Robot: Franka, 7 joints.
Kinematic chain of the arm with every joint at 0, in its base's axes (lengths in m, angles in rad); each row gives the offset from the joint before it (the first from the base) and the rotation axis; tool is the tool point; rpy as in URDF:
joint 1: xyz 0 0 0.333 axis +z
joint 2: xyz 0 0 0 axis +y
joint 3: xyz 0 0 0.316 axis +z
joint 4: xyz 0.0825 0 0 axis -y
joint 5: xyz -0.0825 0 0.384 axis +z
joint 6: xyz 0 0 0 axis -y
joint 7: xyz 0.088 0 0 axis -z
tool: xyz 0 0 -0.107 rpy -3.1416 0 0
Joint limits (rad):
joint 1: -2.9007..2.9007
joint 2: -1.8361..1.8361
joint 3: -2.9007..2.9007
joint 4: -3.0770..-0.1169
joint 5: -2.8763..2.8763
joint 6: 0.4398..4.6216
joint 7: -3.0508..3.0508
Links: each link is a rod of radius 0.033 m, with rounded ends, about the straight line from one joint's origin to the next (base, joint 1, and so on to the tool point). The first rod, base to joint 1, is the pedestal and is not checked.
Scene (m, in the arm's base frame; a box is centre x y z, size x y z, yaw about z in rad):
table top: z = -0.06
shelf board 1: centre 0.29 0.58 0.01 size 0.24 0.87 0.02 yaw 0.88
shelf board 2: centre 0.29 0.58 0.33 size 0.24 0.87 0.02 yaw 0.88
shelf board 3: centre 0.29 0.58 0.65 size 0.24 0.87 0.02 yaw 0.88
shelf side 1: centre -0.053 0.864 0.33 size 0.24 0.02 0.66 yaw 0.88
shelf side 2: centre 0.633 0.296 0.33 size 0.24 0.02 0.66 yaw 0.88
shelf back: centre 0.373 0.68 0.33 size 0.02 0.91 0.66 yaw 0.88
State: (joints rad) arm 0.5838 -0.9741 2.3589 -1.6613 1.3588 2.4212 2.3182
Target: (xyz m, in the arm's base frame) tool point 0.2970 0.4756 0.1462
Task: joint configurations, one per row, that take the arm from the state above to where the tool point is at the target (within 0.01 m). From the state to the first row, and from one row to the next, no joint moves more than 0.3 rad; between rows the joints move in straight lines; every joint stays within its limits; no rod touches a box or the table.
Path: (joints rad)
1: 0.2980 -1.0623 2.2774 -1.7477 1.3593 2.4356 2.3182
2: 0.0122 -1.1504 2.1958 -1.8340 1.3598 2.4501 2.3182
3: -0.2737 -1.2386 2.1143 -1.9204 1.3603 2.4645 2.3182
4: -0.5595 -1.3268 2.0327 -2.0068 1.3608 2.4790 2.3182
5: -0.8453 -1.4150 1.9512 -2.0932 1.3613 2.4934 2.3182

